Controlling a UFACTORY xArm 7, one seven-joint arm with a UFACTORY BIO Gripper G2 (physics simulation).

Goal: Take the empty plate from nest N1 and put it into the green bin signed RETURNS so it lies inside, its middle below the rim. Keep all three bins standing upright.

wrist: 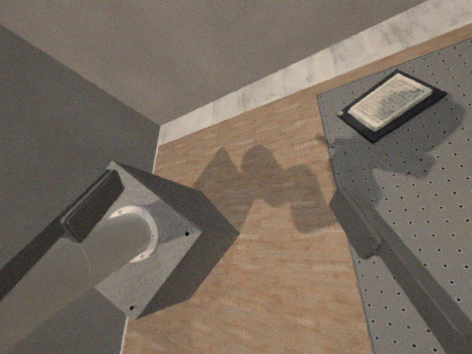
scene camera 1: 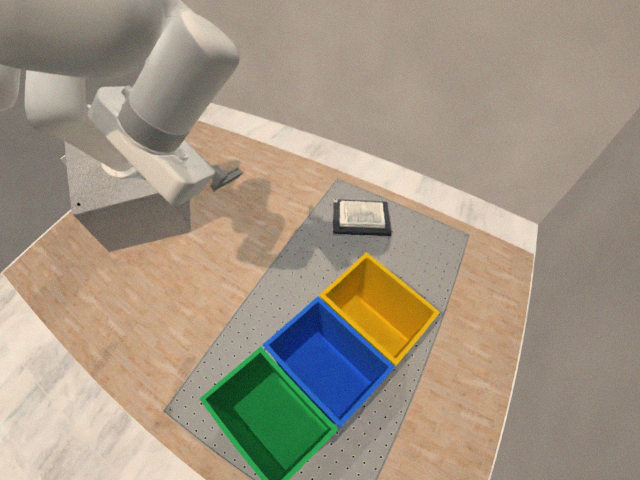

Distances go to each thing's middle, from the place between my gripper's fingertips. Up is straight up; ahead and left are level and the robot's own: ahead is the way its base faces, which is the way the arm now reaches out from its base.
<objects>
My hand is 340 mm short of the blue bin (scene camera 1: 334, 366), 130 mm to the left of it and 290 mm above it. The rest, counted from my hand: yellow bin (scene camera 1: 388, 314): 370 mm ahead, 290 mm below; then green bin (scene camera 1: 270, 421): 320 mm ahead, 260 mm to the right, 290 mm below; then pale plate (scene camera 1: 352, 214): 190 mm ahead, 290 mm to the left, 360 mm below.
</objects>
